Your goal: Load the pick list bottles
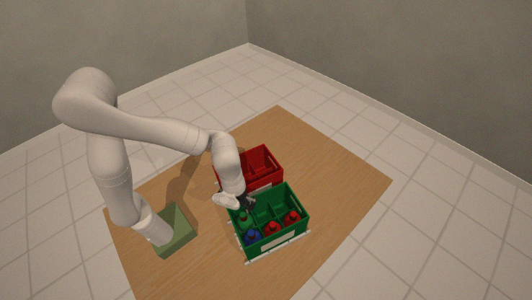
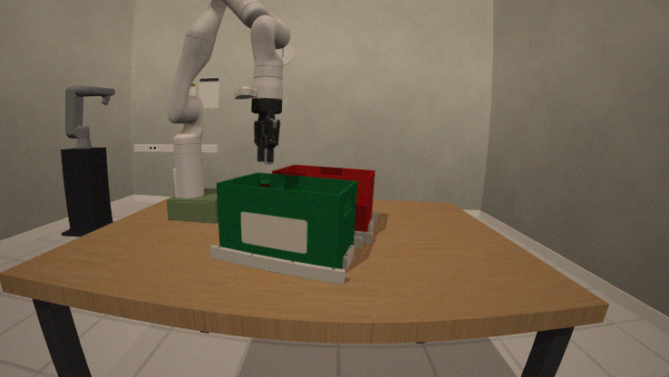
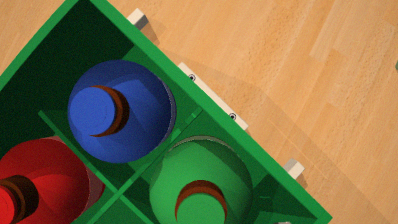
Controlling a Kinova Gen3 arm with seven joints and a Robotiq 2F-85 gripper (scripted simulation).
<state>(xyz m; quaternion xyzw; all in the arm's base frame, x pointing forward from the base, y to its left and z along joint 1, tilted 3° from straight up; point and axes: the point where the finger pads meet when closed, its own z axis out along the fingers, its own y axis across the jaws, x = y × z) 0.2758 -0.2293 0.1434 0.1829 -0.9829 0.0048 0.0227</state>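
The green-label bottle lies 14 cm below my hand. Round my hand: green crate 14 cm below, 8 cm to the right, 6 cm ahead; then red-label bottle 14 cm below, 12 cm to the right, 4 cm ahead; then blue-label bottle 14 cm below, 8 cm to the right, 3 cm behind.
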